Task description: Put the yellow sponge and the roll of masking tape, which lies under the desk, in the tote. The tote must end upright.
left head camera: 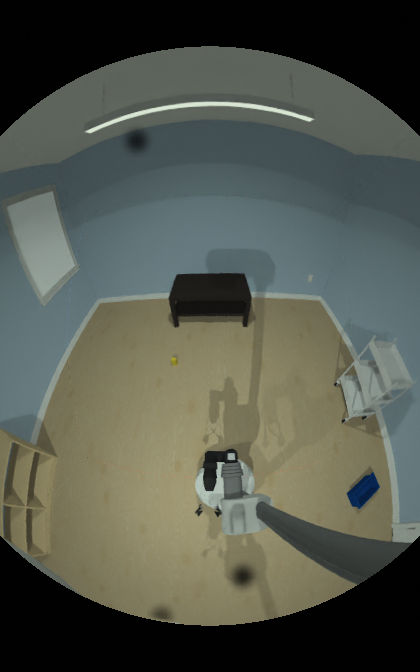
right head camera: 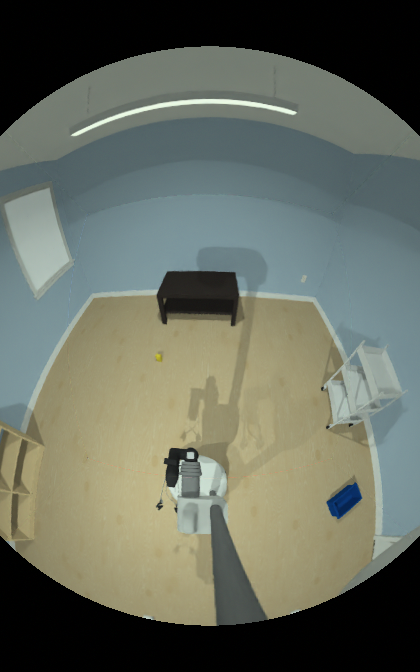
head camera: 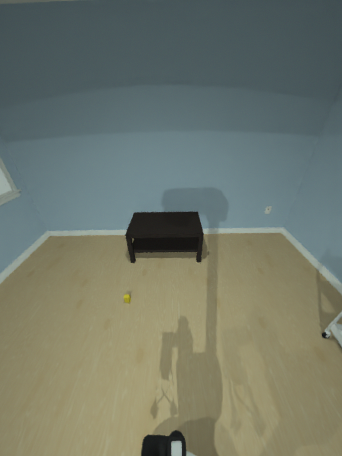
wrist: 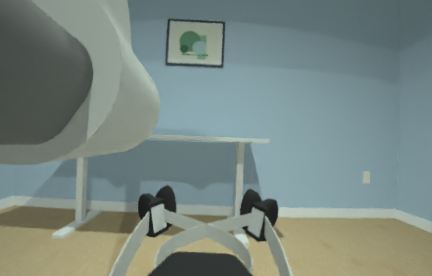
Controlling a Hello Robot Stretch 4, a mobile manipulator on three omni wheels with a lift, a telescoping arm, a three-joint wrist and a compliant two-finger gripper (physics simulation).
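Places are measured from the robot's base along level axes (x back, y left, z down), in centimetres.
Where they show: gripper, fingertip midpoint: (wrist: pixel 208 203).
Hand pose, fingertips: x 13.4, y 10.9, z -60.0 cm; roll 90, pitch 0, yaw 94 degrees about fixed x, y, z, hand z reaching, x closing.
Observation:
After its pixels a point has its place.
A small yellow sponge (head camera: pixel 127 298) {x -114.5, y 42.3, z -4.3 cm} (left head camera: pixel 174 360) (right head camera: pixel 158 357) lies on the floor in front of the black low table, toward its left side. The blue tote (left head camera: pixel 363 490) (right head camera: pixel 344 500) stands upright on the floor at the right, near the wall. A white desk (wrist: pixel 255 141) {x 161.2, y 48.9, z -67.4 cm} stands against the wall in the wrist view; the roll of masking tape does not show under its visible part. My gripper (wrist: pixel 208 203) {x 13.4, y 10.9, z -60.0 cm} (left head camera: pixel 208 511) is open, with nothing between its fingertips, beside my base and far from the sponge and the tote.
A black low table (head camera: pixel 166 223) {x -192.6, y 1.1, z -42.2 cm} (left head camera: pixel 211 286) (right head camera: pixel 199 284) stands against the far wall. A white cart (left head camera: pixel 356 365) (right head camera: pixel 345 370) stands at the right wall, between the table and the tote. A wooden shelf unit (left head camera: pixel 44 452) (right head camera: pixel 33 442) stands at the left wall.

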